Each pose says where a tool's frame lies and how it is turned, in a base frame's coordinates. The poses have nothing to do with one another.
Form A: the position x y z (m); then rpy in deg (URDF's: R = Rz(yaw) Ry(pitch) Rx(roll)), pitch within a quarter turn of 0, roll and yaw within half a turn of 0.
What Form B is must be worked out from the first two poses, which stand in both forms.
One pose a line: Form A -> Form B
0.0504, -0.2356, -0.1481, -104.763, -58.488, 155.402 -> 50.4, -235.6, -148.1, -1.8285, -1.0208, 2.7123
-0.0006, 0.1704, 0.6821, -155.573, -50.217, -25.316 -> -0.6, 170.4, 682.1, -2.7153, -0.8765, -0.4418
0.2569, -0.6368, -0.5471, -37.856, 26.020, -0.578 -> 256.9, -636.8, -547.1, -0.6607, 0.4541, -0.0101
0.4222, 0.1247, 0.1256, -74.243, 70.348, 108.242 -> 422.2, 124.7, 125.6, -1.2958, 1.2278, 1.8892
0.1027, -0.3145, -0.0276, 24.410, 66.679, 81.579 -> 102.7, -314.5, -27.6, 0.4260, 1.1638, 1.4238
